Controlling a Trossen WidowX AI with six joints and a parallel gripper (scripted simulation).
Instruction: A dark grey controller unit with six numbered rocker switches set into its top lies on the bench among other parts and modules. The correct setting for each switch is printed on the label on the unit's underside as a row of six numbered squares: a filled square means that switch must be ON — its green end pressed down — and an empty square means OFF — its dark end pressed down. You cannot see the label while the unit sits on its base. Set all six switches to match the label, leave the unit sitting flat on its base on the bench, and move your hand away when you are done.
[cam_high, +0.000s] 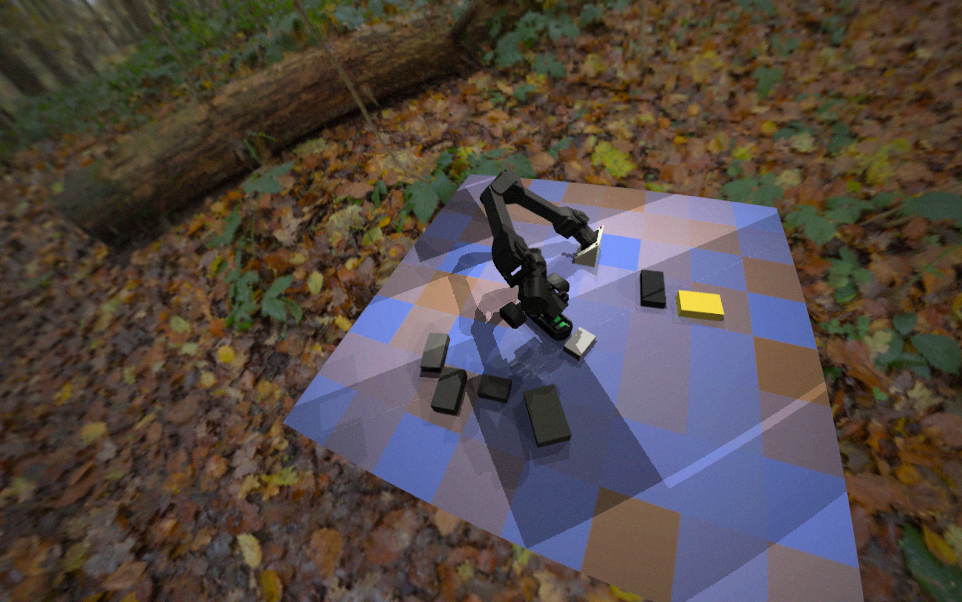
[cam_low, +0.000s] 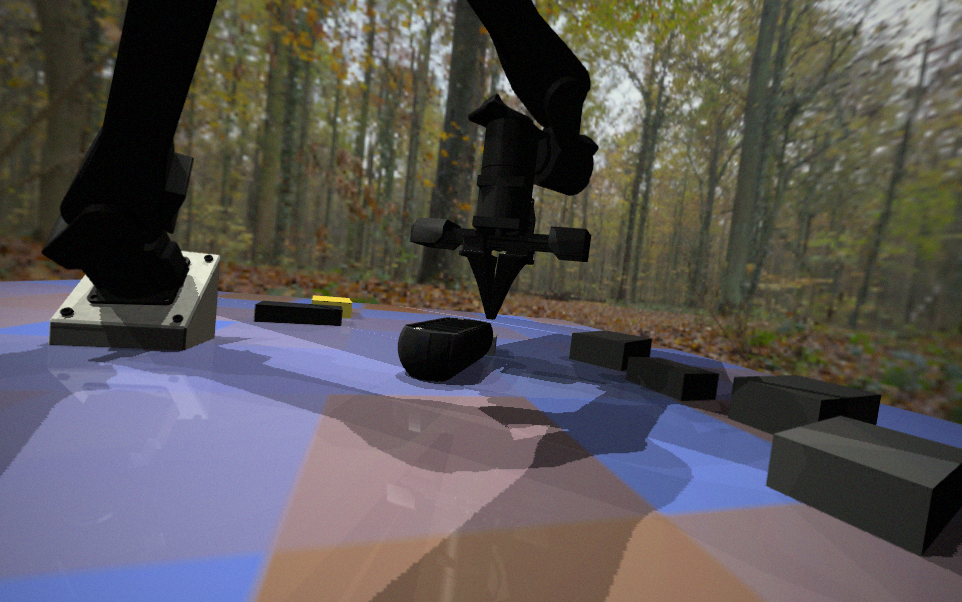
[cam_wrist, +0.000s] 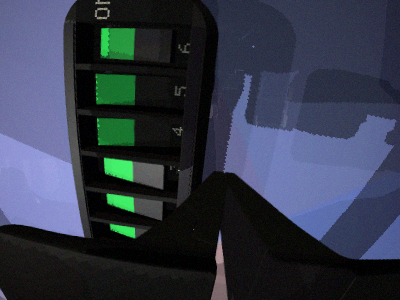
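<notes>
Right now my gripper tip is 20 mm short of the white block, 120 mm to the right of it and 50 mm above it. Also, from my gripper tip: dark block 220 mm behind, 300 mm to the left, 50 mm below; then yellow block 190 mm behind, 430 mm to the left, 40 mm below.
</notes>
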